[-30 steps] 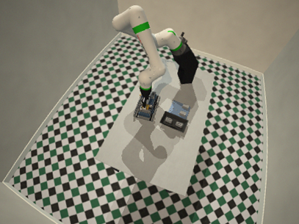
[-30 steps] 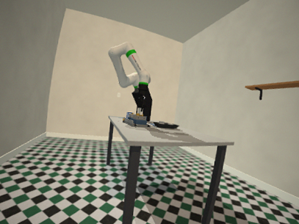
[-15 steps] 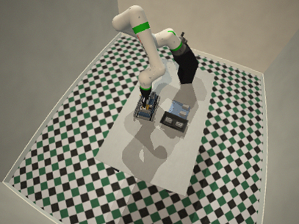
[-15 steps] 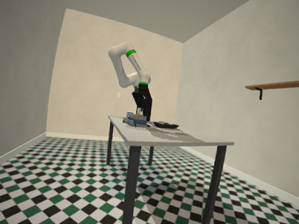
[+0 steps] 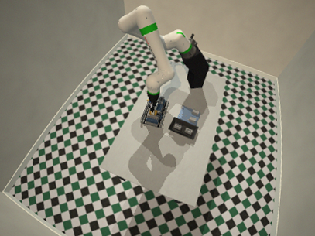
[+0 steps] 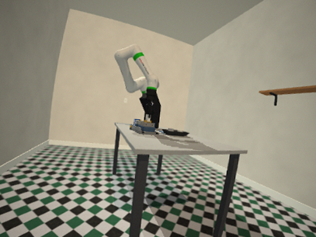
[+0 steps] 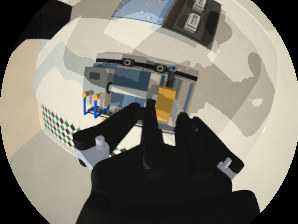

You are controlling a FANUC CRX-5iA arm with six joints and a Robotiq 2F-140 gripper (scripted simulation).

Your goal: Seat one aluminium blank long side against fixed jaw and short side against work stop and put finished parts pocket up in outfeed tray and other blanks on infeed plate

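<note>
Now: hand 40 mm above the brass blank.
</note>
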